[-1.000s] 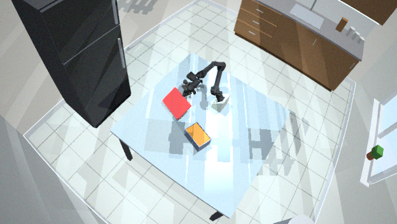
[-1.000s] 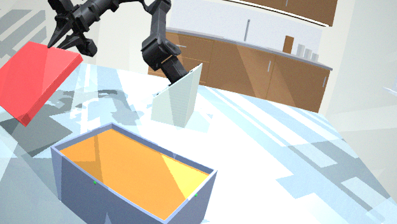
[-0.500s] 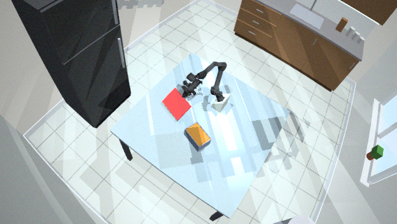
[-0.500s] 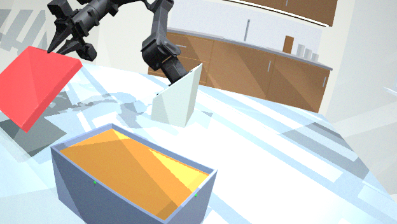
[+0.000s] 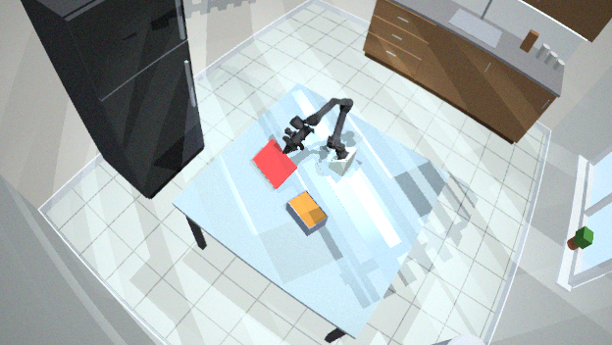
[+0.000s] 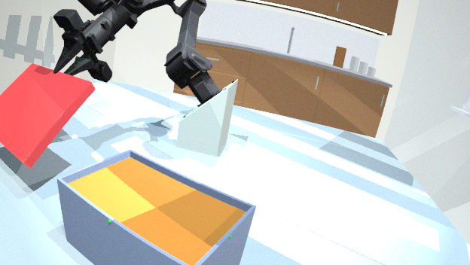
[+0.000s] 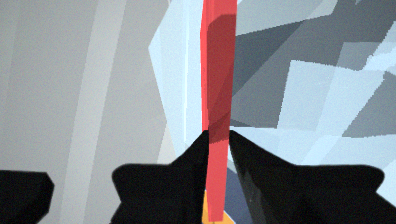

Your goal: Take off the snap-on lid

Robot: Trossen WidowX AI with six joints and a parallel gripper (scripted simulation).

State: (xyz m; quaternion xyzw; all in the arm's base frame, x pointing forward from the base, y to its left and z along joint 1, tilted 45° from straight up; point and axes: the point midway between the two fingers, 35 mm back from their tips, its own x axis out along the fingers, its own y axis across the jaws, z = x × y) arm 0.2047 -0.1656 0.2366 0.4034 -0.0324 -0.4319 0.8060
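Now: the red lid 60 mm ahead of my gripper tip, 30 mm to the right of it and 50 mm below it. From my gripper tip the other things lie so: storage box (200 mm ahead, 280 mm to the left, 120 mm below).
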